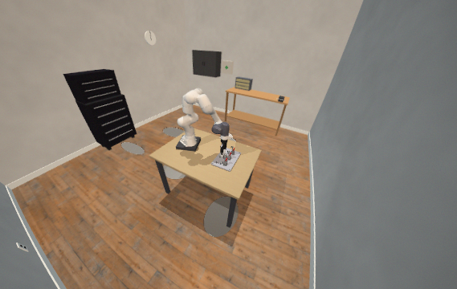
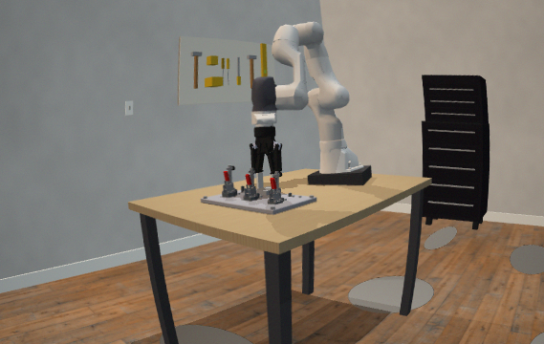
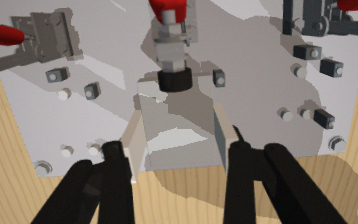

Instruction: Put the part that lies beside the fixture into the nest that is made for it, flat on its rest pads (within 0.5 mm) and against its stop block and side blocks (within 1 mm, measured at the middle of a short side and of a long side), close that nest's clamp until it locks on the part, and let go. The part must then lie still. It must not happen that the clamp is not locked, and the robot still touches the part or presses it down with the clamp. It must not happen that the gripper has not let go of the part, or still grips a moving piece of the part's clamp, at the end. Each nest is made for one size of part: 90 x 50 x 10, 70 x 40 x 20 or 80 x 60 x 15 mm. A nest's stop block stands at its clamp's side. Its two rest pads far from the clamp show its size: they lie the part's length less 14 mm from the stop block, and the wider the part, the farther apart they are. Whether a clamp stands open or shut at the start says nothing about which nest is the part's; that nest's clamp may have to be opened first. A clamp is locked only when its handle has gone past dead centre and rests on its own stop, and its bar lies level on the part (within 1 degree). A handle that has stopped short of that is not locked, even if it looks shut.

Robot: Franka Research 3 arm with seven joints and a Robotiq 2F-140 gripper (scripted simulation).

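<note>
The grey part is 3 cm below my hand. From my hand the other things lie so: grey fixture plate 5 cm below, 5 cm ahead; clamp 10 cm to the right, 10 cm ahead.
</note>
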